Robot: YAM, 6 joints.
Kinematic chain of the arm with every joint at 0, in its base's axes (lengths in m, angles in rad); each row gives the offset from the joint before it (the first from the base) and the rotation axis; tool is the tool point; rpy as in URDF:
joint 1: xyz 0 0 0.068 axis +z
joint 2: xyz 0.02 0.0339 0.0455 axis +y
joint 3: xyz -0.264 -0.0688 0 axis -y
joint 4: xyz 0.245 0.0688 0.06 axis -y
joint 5: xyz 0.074 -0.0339 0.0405 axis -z
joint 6: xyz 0.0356 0 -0.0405 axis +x
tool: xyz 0 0 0 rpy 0 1.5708 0
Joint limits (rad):
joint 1: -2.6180..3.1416
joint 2: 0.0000..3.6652
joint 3: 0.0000..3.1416
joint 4: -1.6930..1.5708
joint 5: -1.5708..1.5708
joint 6: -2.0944..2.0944
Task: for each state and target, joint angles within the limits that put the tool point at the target. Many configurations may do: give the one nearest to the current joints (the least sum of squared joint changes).
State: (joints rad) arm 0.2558 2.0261 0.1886 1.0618 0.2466 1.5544
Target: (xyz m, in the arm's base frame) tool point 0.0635 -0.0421 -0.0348
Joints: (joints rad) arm -0.3784 2.4991 0.0367 0.8552 0.4556 1.5544
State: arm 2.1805 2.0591 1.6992 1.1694 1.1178 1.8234
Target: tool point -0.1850 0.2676 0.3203
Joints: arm 2.2806 1.5908 0.9192 1.2820 1.2756 1.8234
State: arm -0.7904 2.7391 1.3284 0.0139 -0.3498 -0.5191
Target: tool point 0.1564 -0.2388 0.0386
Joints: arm -1.0355 2.0184 0.8243 -0.3302 -0.3648 -0.5191
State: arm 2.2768 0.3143 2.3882 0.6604 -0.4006 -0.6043
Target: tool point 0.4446 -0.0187 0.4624
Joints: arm 3.1291 0.2508 2.0877 0.6784 -0.3785 -0.6043
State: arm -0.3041 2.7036 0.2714 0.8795 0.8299 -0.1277
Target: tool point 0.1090 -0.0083 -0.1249
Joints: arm 0.1304 2.9279 0.4179 0.8536 0.6806 -0.1277
